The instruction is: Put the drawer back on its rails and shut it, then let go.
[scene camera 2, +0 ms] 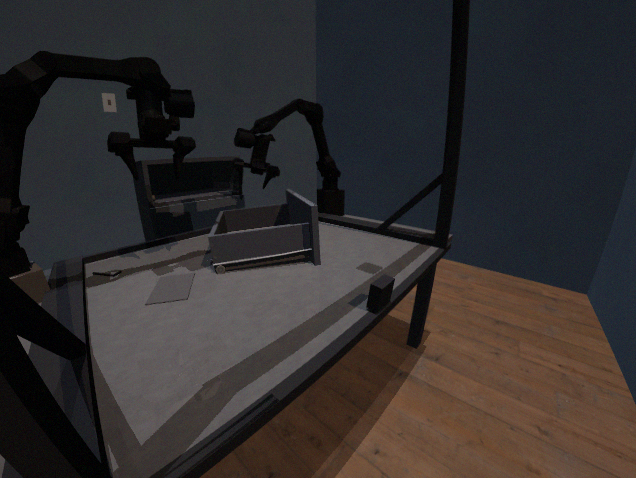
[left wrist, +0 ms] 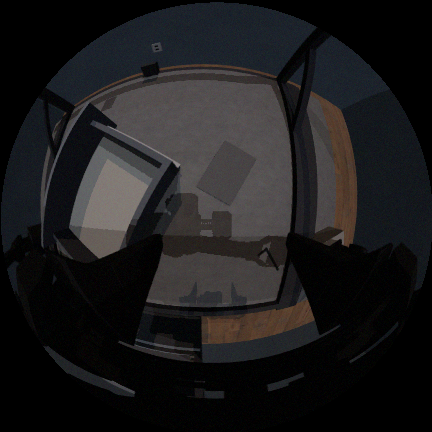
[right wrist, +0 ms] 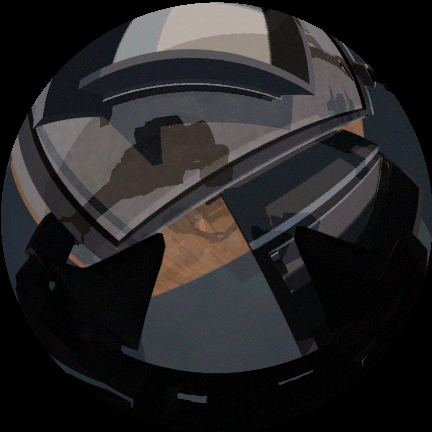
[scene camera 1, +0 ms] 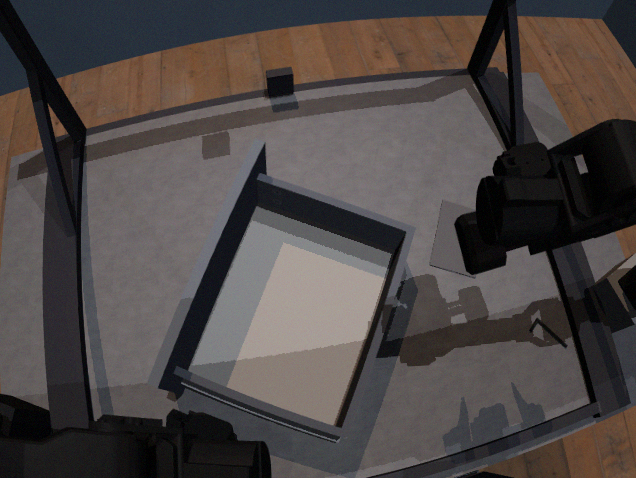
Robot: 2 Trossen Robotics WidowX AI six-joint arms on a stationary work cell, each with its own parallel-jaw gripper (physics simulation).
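Seen in the pictures: left gripper, fingertip midpoint: (scene camera 2: 158,179) (left wrist: 226,240); right gripper, fingertip midpoint: (scene camera 2: 252,187) (right wrist: 231,236); left arm's base, origin of the base link: (scene camera 2: 10,272); right arm's base, origin of the base link: (scene camera 2: 330,189) (left wrist: 29,242).
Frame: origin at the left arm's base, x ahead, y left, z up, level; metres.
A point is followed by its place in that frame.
The grey drawer (scene camera 1: 308,318) @[x 0.526, y -0.265, z -0.051 m] (scene camera 2: 262,244) @[x 0.414, y -0.389, z -0.009 m] (left wrist: 115,200) @[x 0.498, y -0.279, z -0.051 m] (right wrist: 200,70) @[x 0.659, y -0.174, z -0.008 m] stands upright on the table, empty and turned at an angle. Its tall front panel (scene camera 1: 213,262) @[x 0.616, y -0.370, z 0.062 m] (scene camera 2: 312,226) @[x 0.477, y -0.497, z 0.034 m] faces away from the cabinet (scene camera 2: 190,160) (right wrist: 320,202). The cabinet stands beyond the table edge with its drawer opening empty. My left gripper (scene camera 2: 157,177) @[x 0.288, y -0.189, z 0.162 m] (left wrist: 226,240) @[x 0.288, y -0.189, z 0.162 m] is open and empty, high above the table at the cabinet-side end of the drawer. My right gripper (scene camera 2: 254,179) @[x 0.753, y -0.081, z 0.090 m] (right wrist: 231,236) @[x 0.753, y -0.081, z 0.090 m] is open and empty, raised beside the drawer; its far finger is partly hidden in scene camera 2.
A thin grey plate (scene camera 1: 444,241) @[x 0.258, y -0.272, z -0.069 m] (scene camera 2: 172,288) @[x 0.225, y -0.272, z -0.069 m] (left wrist: 226,173) @[x 0.233, y -0.260, z -0.069 m] lies flat near the drawer. A black block (scene camera 1: 280,82) @[x 0.361, y -0.684, z -0.031 m] (scene camera 2: 380,293) @[x 0.331, y -0.698, z -0.025 m] (left wrist: 150,69) @[x 0.356, y -0.682, z -0.040 m] stands at the table's edge. Dark frame posts (scene camera 1: 79,179) (scene camera 2: 452,128) @[x 0.760, y -0.807, z 0.292 m] rise at the table corners. A small bent black piece (scene camera 1: 550,334) @[x 0.173, y -0.028, z -0.067 m] (scene camera 2: 106,273) @[x 0.173, y -0.042, z -0.067 m] lies near one edge.
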